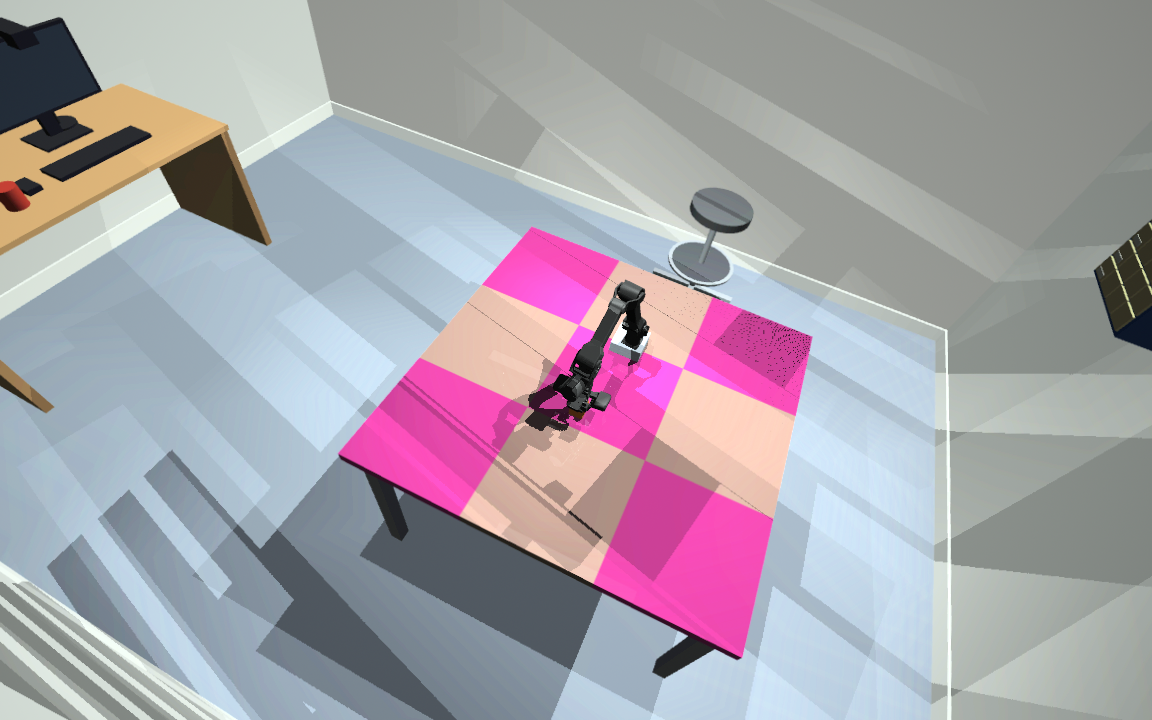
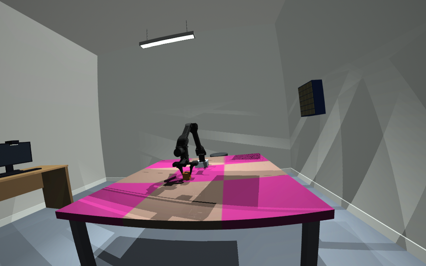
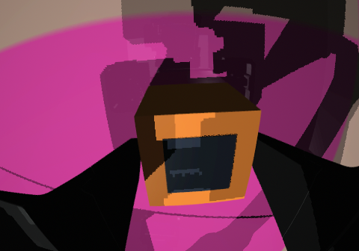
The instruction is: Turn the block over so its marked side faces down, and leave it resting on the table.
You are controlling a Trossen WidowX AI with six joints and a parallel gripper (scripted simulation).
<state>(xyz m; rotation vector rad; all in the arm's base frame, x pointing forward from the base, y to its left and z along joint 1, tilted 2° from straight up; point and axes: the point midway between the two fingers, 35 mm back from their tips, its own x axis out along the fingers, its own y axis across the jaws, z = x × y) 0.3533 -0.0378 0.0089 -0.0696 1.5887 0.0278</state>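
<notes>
Right now the orange block is 10 mm above my gripper tip.
</notes>
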